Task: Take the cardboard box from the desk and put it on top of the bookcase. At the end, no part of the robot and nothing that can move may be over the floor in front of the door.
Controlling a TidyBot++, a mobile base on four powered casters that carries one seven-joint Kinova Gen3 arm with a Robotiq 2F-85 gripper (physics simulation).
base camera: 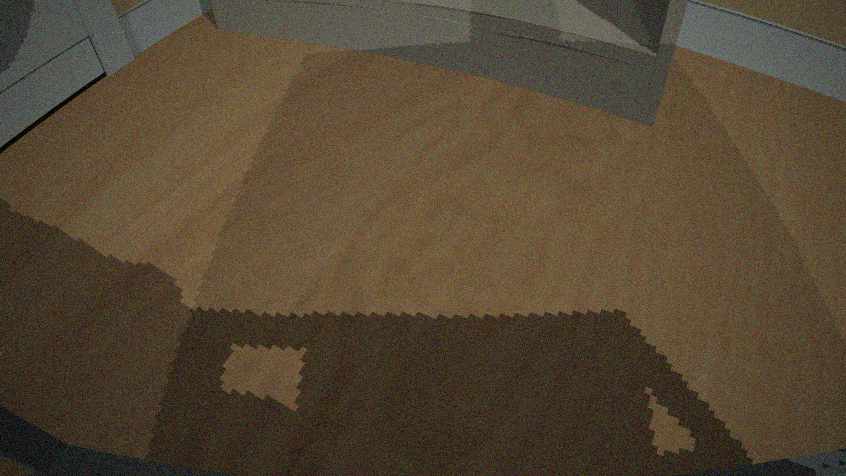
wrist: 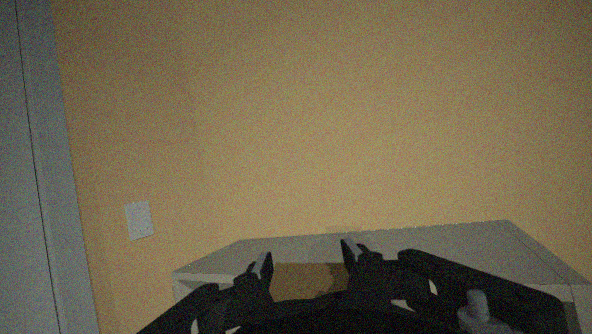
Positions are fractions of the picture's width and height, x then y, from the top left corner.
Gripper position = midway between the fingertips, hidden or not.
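Labels:
My gripper is out of frame in the base camera view, and a brown cardboard box is out of frame in the base camera view too. The gripper is visible in the wrist view (0.52, 0.78); the box is visible in the wrist view (0.49, 0.84).

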